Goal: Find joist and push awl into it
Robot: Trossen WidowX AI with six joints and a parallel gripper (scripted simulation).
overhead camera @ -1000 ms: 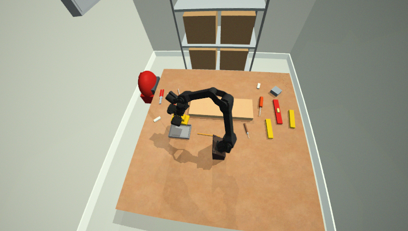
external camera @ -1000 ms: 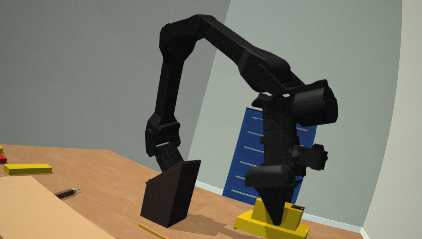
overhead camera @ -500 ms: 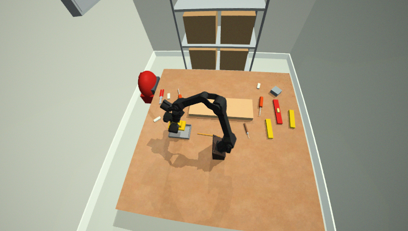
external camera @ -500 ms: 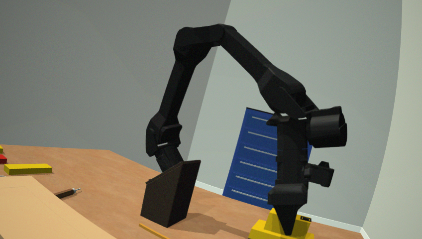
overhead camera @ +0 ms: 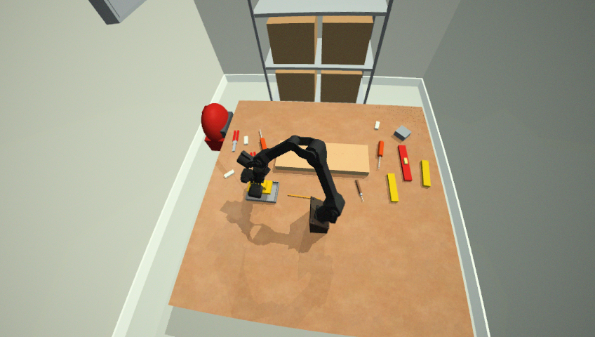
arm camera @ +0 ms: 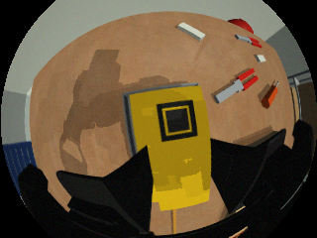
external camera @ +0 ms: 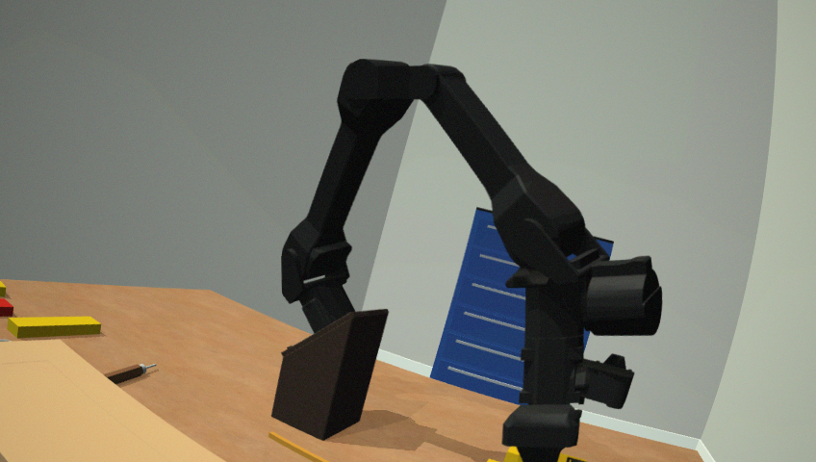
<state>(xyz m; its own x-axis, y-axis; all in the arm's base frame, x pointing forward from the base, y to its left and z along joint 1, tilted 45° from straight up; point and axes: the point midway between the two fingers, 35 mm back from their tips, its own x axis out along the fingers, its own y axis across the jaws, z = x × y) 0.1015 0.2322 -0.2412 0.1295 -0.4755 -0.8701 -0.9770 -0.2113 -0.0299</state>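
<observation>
The grey tray is 6 cm below my gripper tip and 1 cm to the right of it. Round my gripper tip: red level 75 cm to the right, 35 cm ahead, 6 cm below; then awl 52 cm to the right, 11 cm ahead, 7 cm below; then yellow stud finder 2 cm above, 1 cm to the left.
</observation>
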